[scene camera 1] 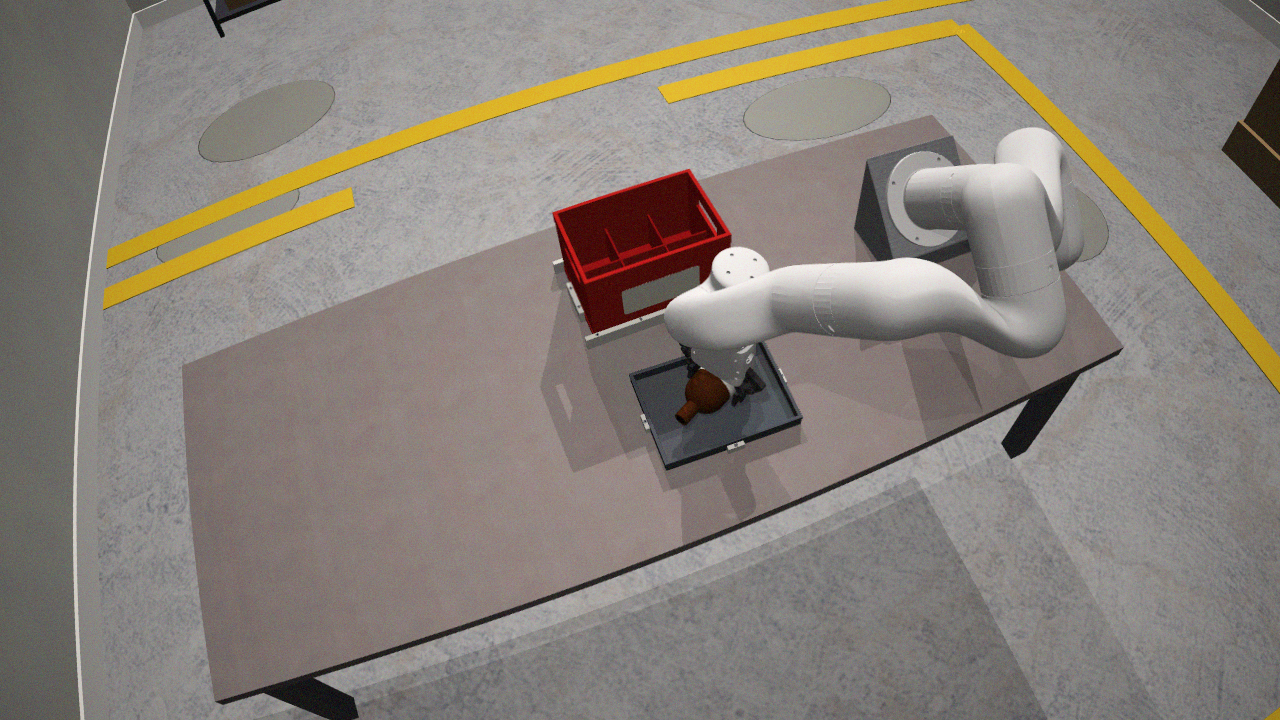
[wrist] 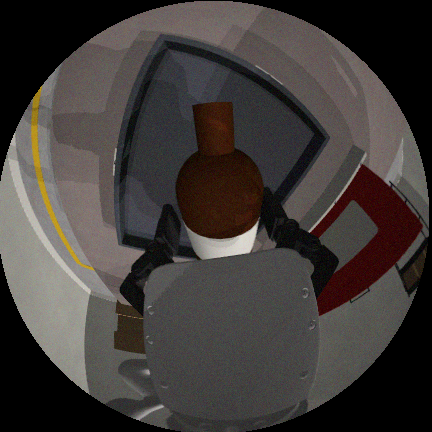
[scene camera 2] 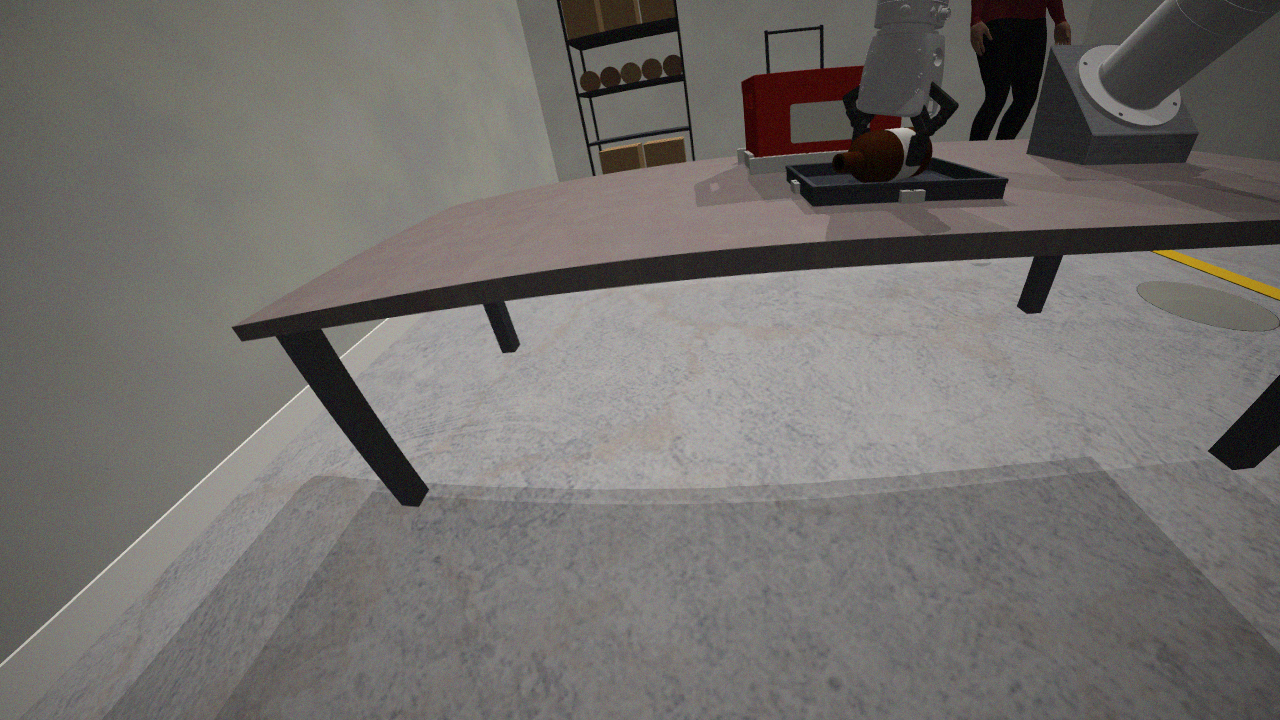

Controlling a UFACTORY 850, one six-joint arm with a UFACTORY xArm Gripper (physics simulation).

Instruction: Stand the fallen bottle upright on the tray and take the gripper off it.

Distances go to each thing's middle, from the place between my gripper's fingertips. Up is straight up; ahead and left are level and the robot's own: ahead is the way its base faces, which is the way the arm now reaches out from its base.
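Scene:
The brown bottle (scene camera 2: 877, 156) is 10 mm ahead of my hand, and going by their middles it is the nearest to my hand of the things named here. There is a pale rail (scene camera 2: 771, 164) as well, which I find 20 mm below my hand and 190 mm to the right of it.

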